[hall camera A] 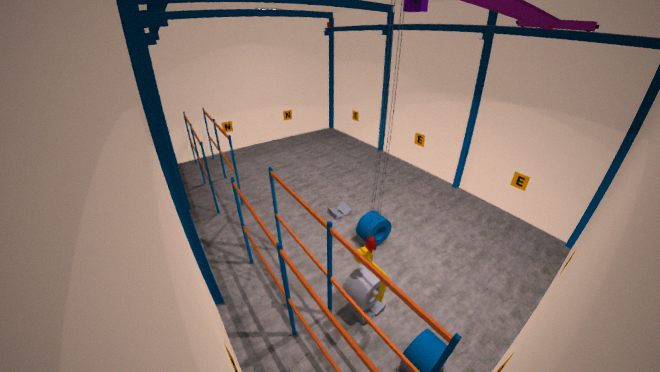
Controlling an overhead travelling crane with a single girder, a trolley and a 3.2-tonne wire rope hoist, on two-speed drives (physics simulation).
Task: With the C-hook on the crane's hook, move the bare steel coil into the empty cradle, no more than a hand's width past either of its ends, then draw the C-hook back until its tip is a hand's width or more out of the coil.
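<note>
The bare steel coil (357,287) is grey and shows below the middle of the view, partly behind an orange rail. My yellow C-hook (383,290) hangs under the red hook block (370,243). Its upper arm passes over the coil and its lower arm reaches into the bore from the right, its tip hidden inside. The coil looks raised on the C-hook, just above and left of a near grey cradle (379,307); the exact gap is hard to tell. The empty cradle (344,209), a grey V shape, stands on the floor farther back.
A blue coil (367,228) stands between the empty cradle and the C-hook, slightly right. Another blue coil (424,348) is at the bottom right. Blue-posted racks with orange rails (300,198) run along the left and in front. Blue columns (472,120) stand along the E wall.
</note>
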